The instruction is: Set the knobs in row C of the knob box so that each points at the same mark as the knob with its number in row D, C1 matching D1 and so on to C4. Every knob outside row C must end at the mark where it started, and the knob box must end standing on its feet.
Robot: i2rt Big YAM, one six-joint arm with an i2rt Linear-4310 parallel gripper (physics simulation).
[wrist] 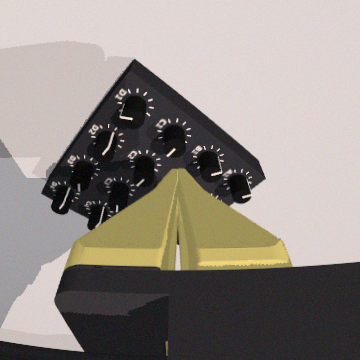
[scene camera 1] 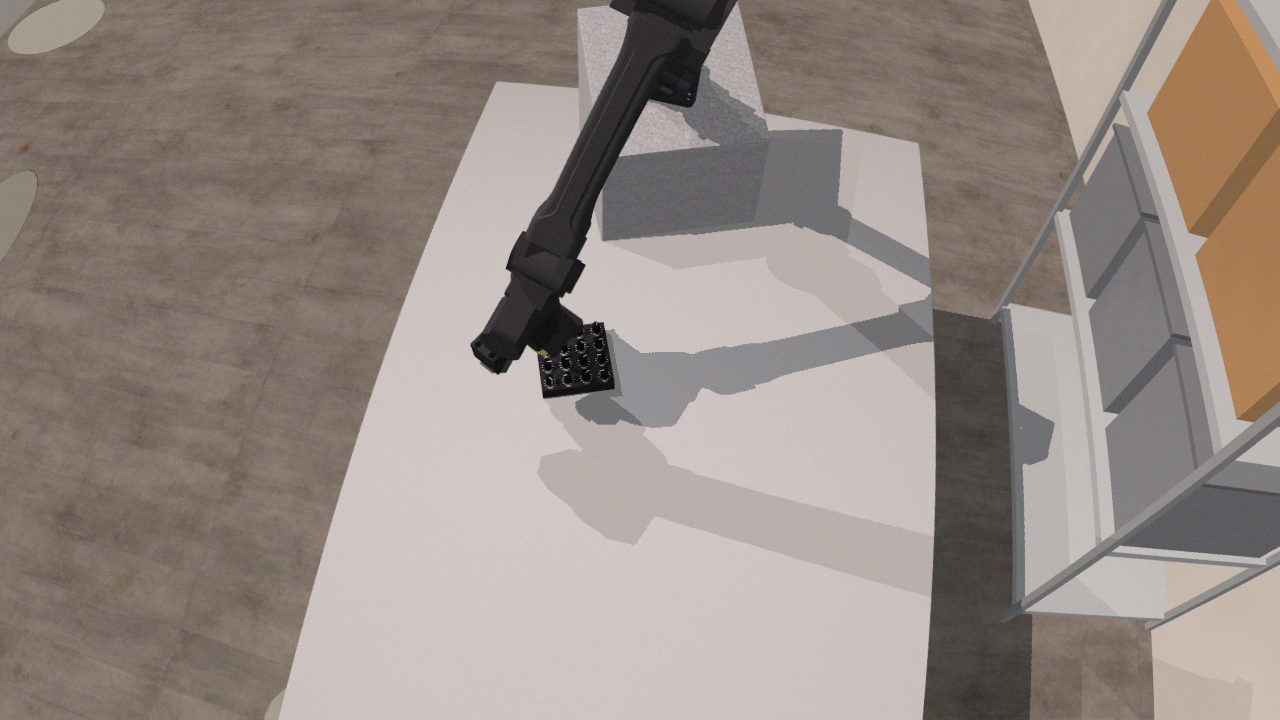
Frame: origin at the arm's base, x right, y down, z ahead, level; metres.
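Seen in the pictures: gripper, fingertip midpoint: (wrist: 177, 179) (scene camera 1: 547, 351).
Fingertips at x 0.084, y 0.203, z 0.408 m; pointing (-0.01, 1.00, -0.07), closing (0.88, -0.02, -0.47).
Observation:
Offsets run from my fingertips to a thing's top centre. Level surfaces: height alone.
The black knob box {dx -0.032, dy +0.021, dz -0.024 m} (scene camera 1: 578, 391) (wrist: 145, 80) stands on the white table, partly under the arm in the scene view. In the wrist view D1 (wrist: 133, 109) has its white line toward the lower left, and C1 {dx +0.000, dy +0.021, dz +0.003 m} (wrist: 174, 139) and C2 {dx -0.025, dy +0.021, dz -0.006 m} (wrist: 144, 170) have theirs down-left. D2 {dx -0.034, dy +0.021, dz +0.019 m} (wrist: 106, 144) and D4 {dx -0.084, dy +0.021, dz +0.000 m} (wrist: 61, 199) show slanted lines. D3 {dx -0.059, dy +0.021, dz +0.009 m} (wrist: 81, 174) and C3 {dx -0.050, dy +0.021, dz -0.016 m} (wrist: 119, 193) show lines pointing down. C4 {dx -0.075, dy +0.021, dz -0.025 m} (wrist: 96, 216) is partly hidden. My gripper (scene camera 1: 543, 352) (wrist: 177, 179) is shut and empty, its yellow tips over the box; contact cannot be told. The fingers hide several row A and B knobs.
B1 {dx +0.010, dy +0.021, dz -0.022 m} (wrist: 210, 166) and A1 {dx +0.019, dy +0.021, dz -0.047 m} (wrist: 240, 188) show right of the fingertips. A grey block (scene camera 1: 684, 197) stands on the white table {dy +0.060 m} (scene camera 1: 465, 573) at the arm's base. A shelf rack (scene camera 1: 1014, 465) with grey and orange bins stands to the right. Arm shadows cross the table.

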